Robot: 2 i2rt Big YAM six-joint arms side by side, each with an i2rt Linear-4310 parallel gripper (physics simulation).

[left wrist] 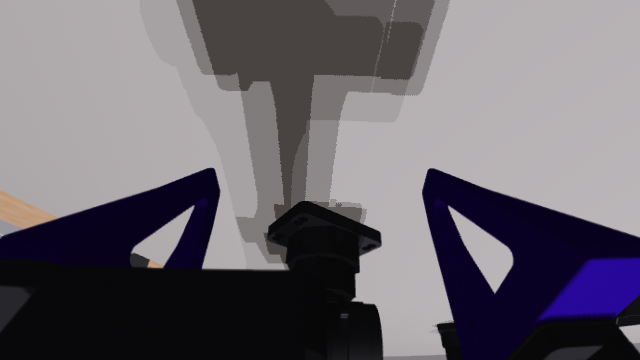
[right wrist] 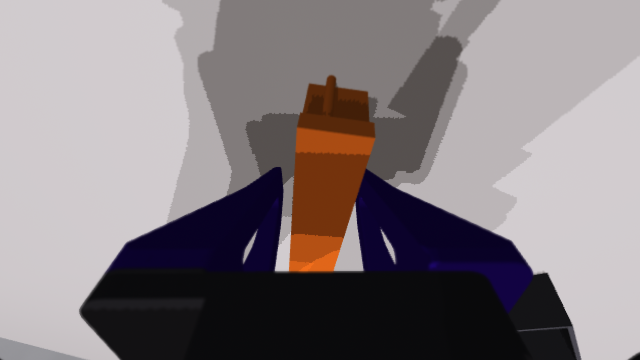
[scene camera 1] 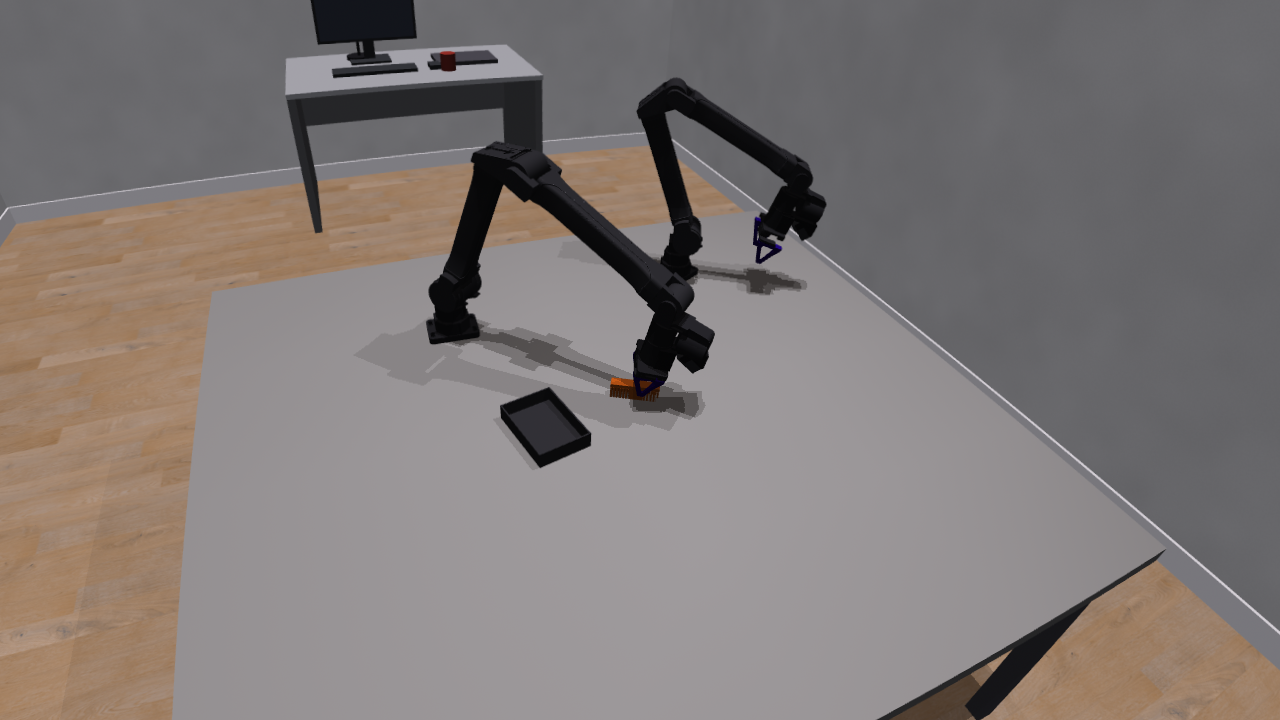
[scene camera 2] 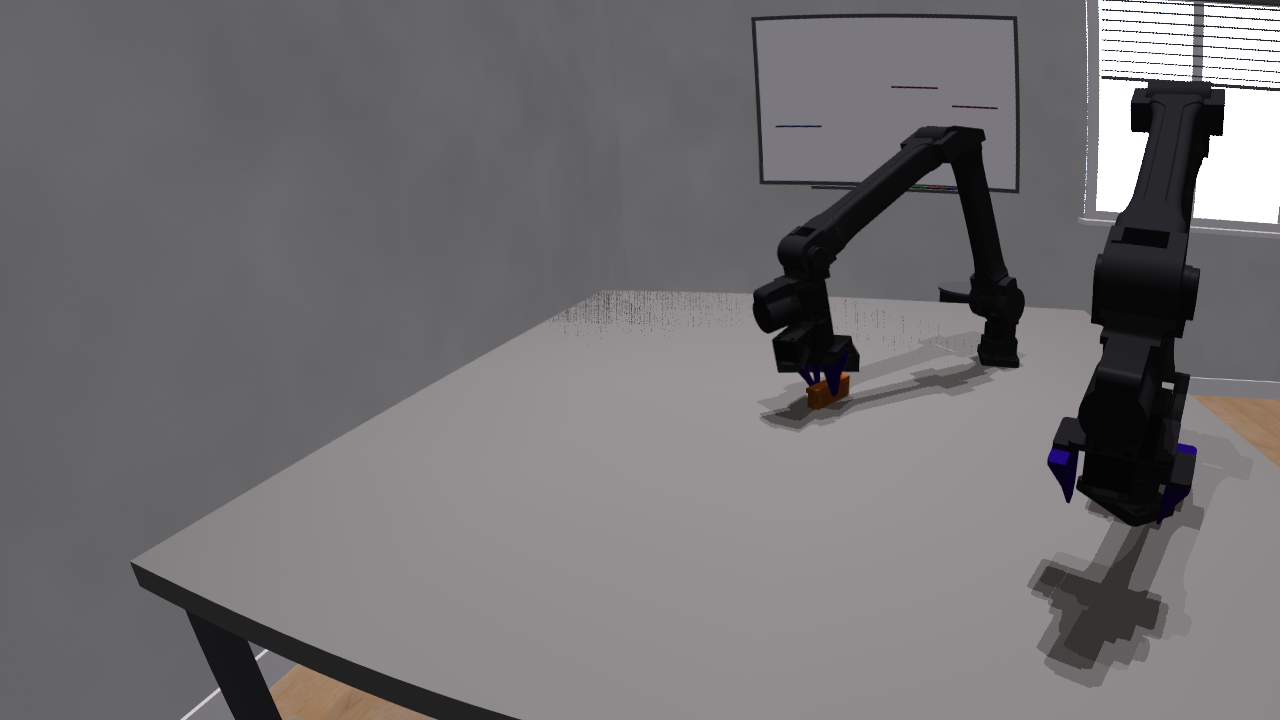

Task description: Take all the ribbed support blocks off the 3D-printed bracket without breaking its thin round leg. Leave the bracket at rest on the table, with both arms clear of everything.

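Note:
The orange bracket (scene camera 1: 619, 385) (scene camera 2: 818, 398) (right wrist: 327, 192) stands on the table, long face up in the right wrist view. In scene camera 1, comb-like ribs (scene camera 1: 620, 395) show under its top. In the right wrist view, the thin round leg (right wrist: 330, 90) shows at its far end. My right gripper (scene camera 1: 646, 388) (scene camera 2: 824, 391) (right wrist: 318, 178) straddles the bracket, its fingers partly closed; a narrow gap shows beside one finger, while the other overlaps the bracket's edge in view. The lower contact is hidden. My left gripper (scene camera 1: 769, 254) (scene camera 2: 1116, 511) (left wrist: 321, 180) is open and empty, away from the bracket.
An empty black tray (scene camera 1: 563, 454) sits on the table (scene camera 1: 805, 537) (scene camera 2: 626, 537) near the bracket, left of it in scene camera 1. The left arm's base (left wrist: 325, 225) shows in its wrist view. A separate desk (scene camera 1: 304, 80) stands behind the arms.

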